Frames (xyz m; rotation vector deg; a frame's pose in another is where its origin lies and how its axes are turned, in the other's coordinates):
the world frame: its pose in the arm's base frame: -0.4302 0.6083 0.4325 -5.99 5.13 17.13
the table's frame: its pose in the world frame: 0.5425 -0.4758 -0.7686 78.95 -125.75 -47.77
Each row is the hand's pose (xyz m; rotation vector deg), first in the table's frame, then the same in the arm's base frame.
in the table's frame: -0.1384 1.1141 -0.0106 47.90 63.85 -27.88
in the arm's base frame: -0.5526 0.5856 0.4348 125.48 -50.19 47.65
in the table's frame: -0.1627 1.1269 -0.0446 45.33 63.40 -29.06
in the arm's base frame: -0.5333 0.6124 0.4634 125.67 -49.30 44.40
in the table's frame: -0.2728 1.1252 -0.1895 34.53 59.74 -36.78
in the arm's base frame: -0.4124 0.7216 0.5444 128.75 -44.19 29.00
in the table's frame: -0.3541 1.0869 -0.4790 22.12 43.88 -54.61
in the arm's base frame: -0.1655 0.7971 0.7032 141.56 -37.33 0.11
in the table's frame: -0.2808 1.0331 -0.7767 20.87 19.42 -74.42
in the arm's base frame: 0.0777 0.7181 0.8807 162.48 -32.13 -27.78
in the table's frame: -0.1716 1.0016 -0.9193 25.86 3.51 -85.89
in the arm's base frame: 0.1884 0.6066 0.9732 -168.41 26.64 39.11
